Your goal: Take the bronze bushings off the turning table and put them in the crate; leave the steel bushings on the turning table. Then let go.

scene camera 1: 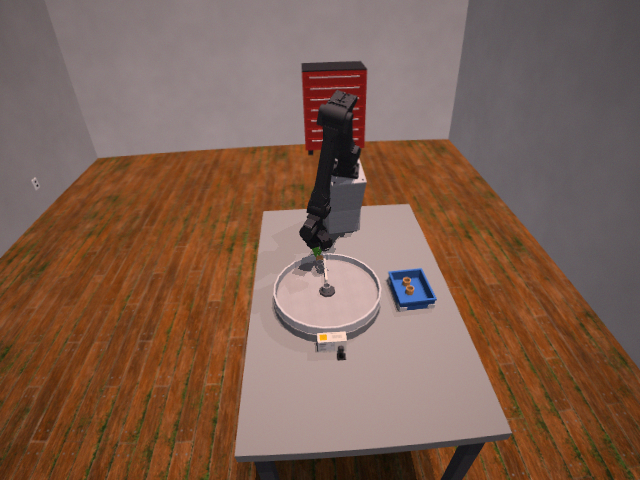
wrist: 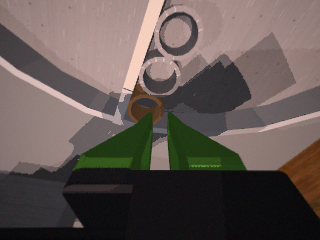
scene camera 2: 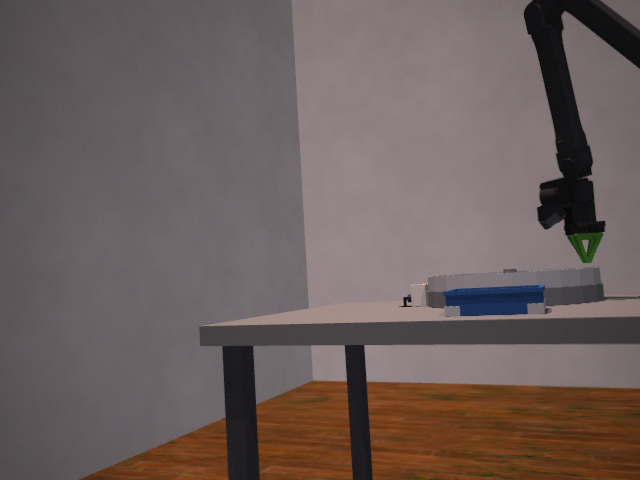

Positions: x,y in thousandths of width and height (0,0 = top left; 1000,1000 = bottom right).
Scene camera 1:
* blue crate: 660,603
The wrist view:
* my gripper: 502,498
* bronze bushing: 423,465
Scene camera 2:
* my gripper: 918,549
